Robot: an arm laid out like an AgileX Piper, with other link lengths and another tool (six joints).
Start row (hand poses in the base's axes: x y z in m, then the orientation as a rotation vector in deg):
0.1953, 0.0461, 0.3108, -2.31, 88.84, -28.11
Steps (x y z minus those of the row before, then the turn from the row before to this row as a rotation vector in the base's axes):
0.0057, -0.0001, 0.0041, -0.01, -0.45, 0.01
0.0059, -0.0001, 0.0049, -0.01, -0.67, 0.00
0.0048, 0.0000, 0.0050, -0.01, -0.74, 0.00
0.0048, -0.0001, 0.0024, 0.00, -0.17, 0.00
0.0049, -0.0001, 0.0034, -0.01, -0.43, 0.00
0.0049, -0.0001, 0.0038, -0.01, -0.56, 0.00
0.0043, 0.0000, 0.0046, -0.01, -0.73, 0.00
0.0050, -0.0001, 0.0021, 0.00, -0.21, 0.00
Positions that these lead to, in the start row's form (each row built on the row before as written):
0.2010, 0.0460, 0.3149, -2.21, 88.40, -28.09
0.2069, 0.0459, 0.3198, -2.05, 87.74, -28.07
0.2117, 0.0459, 0.3248, -1.87, 87.01, -28.04
0.2165, 0.0458, 0.3272, -1.83, 86.84, -28.03
0.2214, 0.0457, 0.3306, -1.73, 86.42, -28.02
0.2263, 0.0456, 0.3344, -1.60, 85.87, -28.00
0.2306, 0.0456, 0.3390, -1.43, 85.15, -27.97
0.2356, 0.0455, 0.3411, -1.38, 84.94, -27.96

